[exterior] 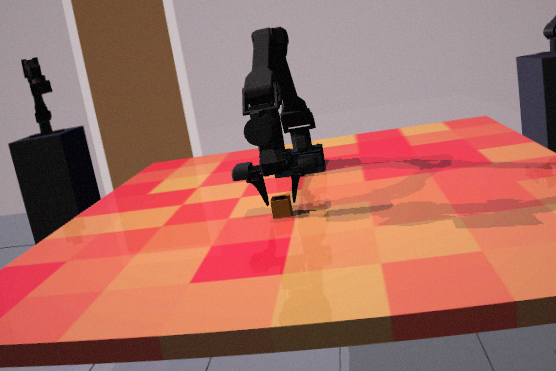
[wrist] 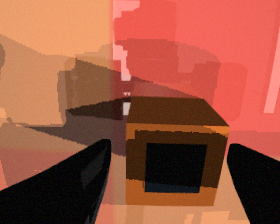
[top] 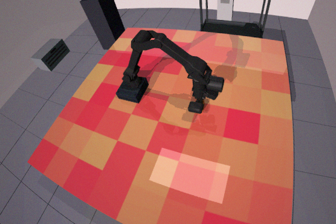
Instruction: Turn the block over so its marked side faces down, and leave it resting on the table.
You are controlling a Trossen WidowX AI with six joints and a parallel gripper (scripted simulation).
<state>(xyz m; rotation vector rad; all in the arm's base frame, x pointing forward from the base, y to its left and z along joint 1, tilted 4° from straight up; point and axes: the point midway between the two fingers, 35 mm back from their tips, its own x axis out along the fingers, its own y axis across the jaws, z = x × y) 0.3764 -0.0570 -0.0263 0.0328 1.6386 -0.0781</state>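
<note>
My gripper tip is 10 mm below the block.
</note>
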